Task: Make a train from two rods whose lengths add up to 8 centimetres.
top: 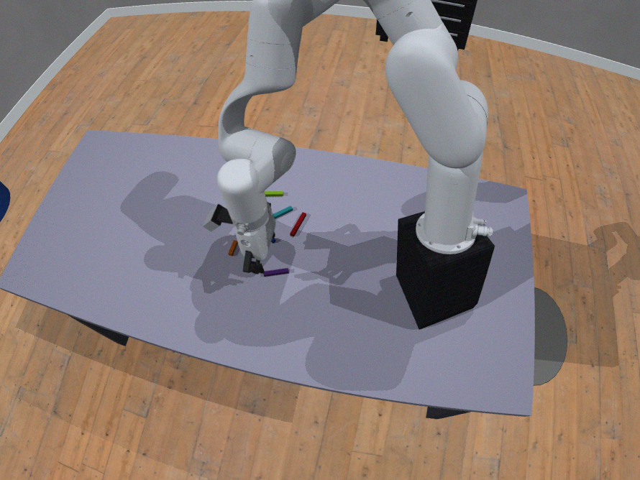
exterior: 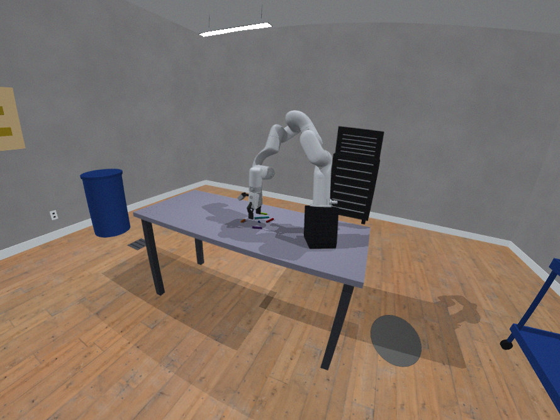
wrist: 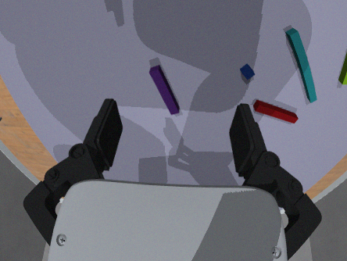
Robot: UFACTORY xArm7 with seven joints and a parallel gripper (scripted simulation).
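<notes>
My gripper is now 1 cm short of the small blue rod, 7 cm to the left of it and 7 cm above it. The rest, counted from my hand: purple rod 3 cm behind, 1 cm to the left, 7 cm below; then red rod 4 cm behind, 13 cm to the right, 7 cm below; then orange rod 10 cm ahead, 2 cm to the right, 7 cm below.
</notes>
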